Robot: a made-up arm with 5 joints.
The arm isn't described. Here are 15 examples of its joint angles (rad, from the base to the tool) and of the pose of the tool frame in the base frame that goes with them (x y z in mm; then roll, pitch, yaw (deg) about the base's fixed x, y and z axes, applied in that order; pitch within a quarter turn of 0, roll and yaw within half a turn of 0).
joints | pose
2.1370 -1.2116 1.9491 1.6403 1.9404 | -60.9 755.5 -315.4 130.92 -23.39 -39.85
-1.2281 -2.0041 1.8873 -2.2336 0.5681 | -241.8 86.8 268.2 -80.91 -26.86 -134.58
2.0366 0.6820 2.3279 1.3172 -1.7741 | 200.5 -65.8 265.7 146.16 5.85 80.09
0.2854 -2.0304 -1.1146 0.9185 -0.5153 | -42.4 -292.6 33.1 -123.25 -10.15 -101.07
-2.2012 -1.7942 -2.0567 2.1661 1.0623 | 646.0 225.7 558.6 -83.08 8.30 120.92
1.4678 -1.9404 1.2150 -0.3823 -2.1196 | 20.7 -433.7 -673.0 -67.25 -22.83 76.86
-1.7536 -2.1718 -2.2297 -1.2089 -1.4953 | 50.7 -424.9 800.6 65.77 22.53 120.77
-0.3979 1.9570 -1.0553 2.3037 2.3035 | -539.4 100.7 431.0 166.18 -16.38 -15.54
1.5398 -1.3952 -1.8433 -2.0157 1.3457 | 212.4 338.5 -398.6 89.97 2.68 -9.73
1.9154 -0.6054 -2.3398 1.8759 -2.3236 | 730.8 -99.3 -274.6 172.94 -58.44 134.11
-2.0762 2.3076 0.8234 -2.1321 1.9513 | -276.2 403.2 -8.5 66.63 22.27 -0.83
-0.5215 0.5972 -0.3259 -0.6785 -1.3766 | 28.0 303.5 -16.9 -16.97 -1.80 -47.33
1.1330 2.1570 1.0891 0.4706 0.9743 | 146.3 152.2 -155.3 -48.37 -16.83 -155.68
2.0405 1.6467 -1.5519 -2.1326 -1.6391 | -644.6 11.7 92.1 110.60 -14.09 30.36
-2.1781 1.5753 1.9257 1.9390 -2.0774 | -35.0 -412.1 124.3 -128.26 -22.87 17.96
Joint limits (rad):
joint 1: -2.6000..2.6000
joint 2: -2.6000..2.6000
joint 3: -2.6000..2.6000
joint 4: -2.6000..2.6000
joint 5: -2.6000..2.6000
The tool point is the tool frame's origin. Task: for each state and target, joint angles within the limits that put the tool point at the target. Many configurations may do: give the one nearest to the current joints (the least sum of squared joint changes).
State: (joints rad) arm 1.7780 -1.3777 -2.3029 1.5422 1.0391
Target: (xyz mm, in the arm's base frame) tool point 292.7 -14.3 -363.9
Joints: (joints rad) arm 2.2080 -1.6888 -1.8102 0.8500 0.5866
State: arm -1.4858 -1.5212 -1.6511 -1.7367 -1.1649
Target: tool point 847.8 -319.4 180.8
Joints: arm -0.9006 -1.1109 -1.7057 -1.9921 -1.5634
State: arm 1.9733 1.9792 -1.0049 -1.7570 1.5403
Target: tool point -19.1 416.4 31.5
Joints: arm 2.1321 2.1264 -1.9781 -1.9037 0.9442
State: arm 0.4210 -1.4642 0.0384 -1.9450 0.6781
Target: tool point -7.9 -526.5 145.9
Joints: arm 0.8272 -1.4900 0.8069 -2.2689 0.3270
